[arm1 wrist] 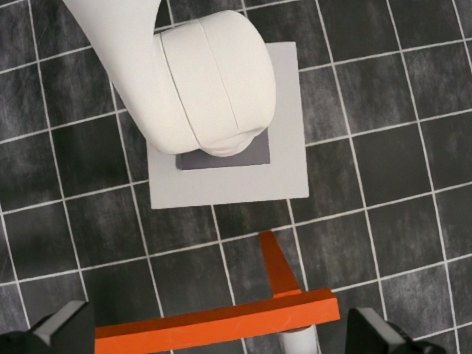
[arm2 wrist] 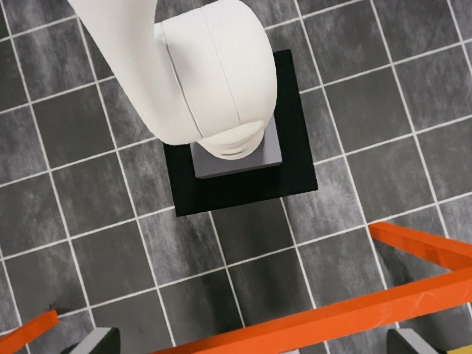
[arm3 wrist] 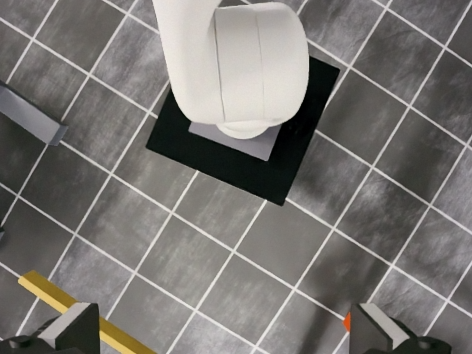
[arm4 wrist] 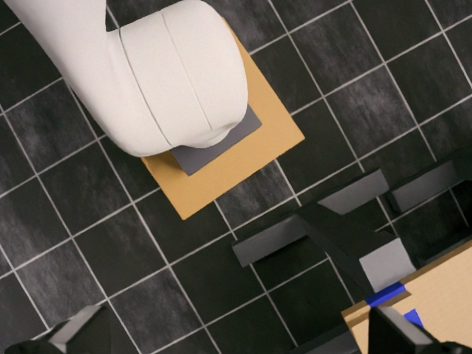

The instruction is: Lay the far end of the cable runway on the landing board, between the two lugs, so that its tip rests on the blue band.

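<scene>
A tan board, apparently the landing board, shows in part at the lower right of the arm4 wrist view, with a blue strip at its edge and a blue patch beside a fingertip. I cannot clearly make out the two lugs or identify the cable runway. Arm1's gripper is open above an orange bar. Arm2's gripper is open, with an orange bar crossing below it. Arm3's gripper is open; a yellow bar passes beneath its left finger. Arm4's gripper is open, its right finger over the board.
Dark grey frame parts and a light grey block are beside the tan board. A grey beam is at the left of the arm3 wrist view. A white cylinder shows below the orange bar. An orange piece is at lower left.
</scene>
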